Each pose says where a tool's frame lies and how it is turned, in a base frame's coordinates. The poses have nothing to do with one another.
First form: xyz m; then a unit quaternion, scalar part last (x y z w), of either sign.
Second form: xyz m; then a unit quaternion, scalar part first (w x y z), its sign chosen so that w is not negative. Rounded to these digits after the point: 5 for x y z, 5 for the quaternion.
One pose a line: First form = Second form
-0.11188 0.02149 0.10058 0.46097 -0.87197 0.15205 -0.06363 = -0.11188 0.02149 0.10058 0.06363 -0.46097 0.87197 -0.15205
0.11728 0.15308 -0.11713 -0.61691 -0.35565 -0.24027 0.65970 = 0.11728 0.15308 -0.11713 0.65970 -0.61691 -0.35565 -0.24027
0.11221 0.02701 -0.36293 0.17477 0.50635 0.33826 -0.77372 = 0.11221 0.02701 -0.36293 0.77372 -0.17477 -0.50635 -0.33826
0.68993 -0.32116 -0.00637 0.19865 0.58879 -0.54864 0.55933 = 0.68993 -0.32116 -0.00637 0.55933 0.19865 0.58879 -0.54864
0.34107 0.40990 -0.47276 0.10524 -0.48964 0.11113 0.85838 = 0.34107 0.40990 -0.47276 0.85838 0.10524 -0.48964 0.11113
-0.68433 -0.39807 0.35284 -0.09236 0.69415 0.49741 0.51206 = -0.68433 -0.39807 0.35284 0.51206 -0.09236 0.69415 0.49741
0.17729 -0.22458 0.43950 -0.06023 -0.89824 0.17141 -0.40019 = 0.17729 -0.22458 0.43950 0.40019 0.06023 0.89824 -0.17141
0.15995 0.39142 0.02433 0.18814 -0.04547 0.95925 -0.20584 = 0.15995 0.39142 0.02433 0.20584 -0.18814 0.04547 -0.95925
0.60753 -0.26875 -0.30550 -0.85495 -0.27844 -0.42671 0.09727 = 0.60753 -0.26875 -0.30550 0.09727 -0.85495 -0.27844 -0.42671
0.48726 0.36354 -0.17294 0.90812 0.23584 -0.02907 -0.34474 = 0.48726 0.36354 -0.17294 0.34474 -0.90812 -0.23584 0.02907
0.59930 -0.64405 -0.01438 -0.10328 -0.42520 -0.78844 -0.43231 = 0.59930 -0.64405 -0.01438 0.43231 0.10328 0.42520 0.78844
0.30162 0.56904 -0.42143 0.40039 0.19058 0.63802 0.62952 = 0.30162 0.56904 -0.42143 0.62952 0.40039 0.19058 0.63802
